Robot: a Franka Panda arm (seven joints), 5 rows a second.
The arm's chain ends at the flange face. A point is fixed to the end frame.
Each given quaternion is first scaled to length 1.
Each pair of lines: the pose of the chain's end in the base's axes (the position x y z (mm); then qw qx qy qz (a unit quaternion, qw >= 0)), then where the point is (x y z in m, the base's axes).
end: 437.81 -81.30 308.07 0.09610 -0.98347 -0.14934 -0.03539
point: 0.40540 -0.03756 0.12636
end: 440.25 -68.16 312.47 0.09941 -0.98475 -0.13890 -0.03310
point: 0.40736 -0.02261 0.13129
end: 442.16 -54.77 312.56 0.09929 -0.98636 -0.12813 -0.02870
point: 0.40825 -0.00872 0.13170
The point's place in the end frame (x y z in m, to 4 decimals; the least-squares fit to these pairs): -0.0362 -0.0183 0.1853
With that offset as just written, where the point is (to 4 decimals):
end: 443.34 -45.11 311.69 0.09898 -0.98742 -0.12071 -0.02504
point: 0.4085 0.0012 0.1311
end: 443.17 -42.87 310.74 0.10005 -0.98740 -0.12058 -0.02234
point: 0.4073 0.0037 0.1304
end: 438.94 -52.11 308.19 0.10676 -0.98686 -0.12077 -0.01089
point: 0.3986 -0.0038 0.1293
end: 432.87 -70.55 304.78 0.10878 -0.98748 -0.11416 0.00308
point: 0.3878 -0.0217 0.1271
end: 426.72 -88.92 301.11 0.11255 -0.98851 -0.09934 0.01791
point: 0.3770 -0.0381 0.1252
